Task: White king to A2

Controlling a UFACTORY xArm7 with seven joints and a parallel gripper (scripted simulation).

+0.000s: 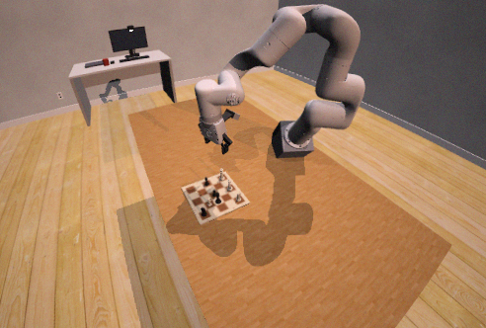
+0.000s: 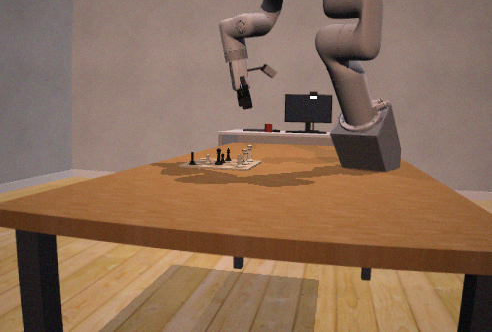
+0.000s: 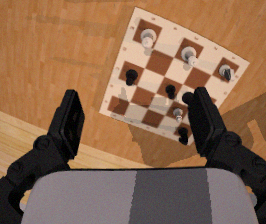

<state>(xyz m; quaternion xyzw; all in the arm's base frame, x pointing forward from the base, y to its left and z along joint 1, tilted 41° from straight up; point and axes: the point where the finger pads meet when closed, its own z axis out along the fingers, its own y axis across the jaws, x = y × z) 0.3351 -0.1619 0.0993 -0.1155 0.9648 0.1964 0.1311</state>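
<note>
Now: hand 20 mm past the white king and 160 mm above it. From my hand the other things lie so: chessboard 60 mm ahead, 70 mm to the left, 200 mm below; then white pawn 100 mm ahead, 100 mm to the left, 180 mm below; then black piece 140 mm ahead, 140 mm to the left, 180 mm below.
</note>
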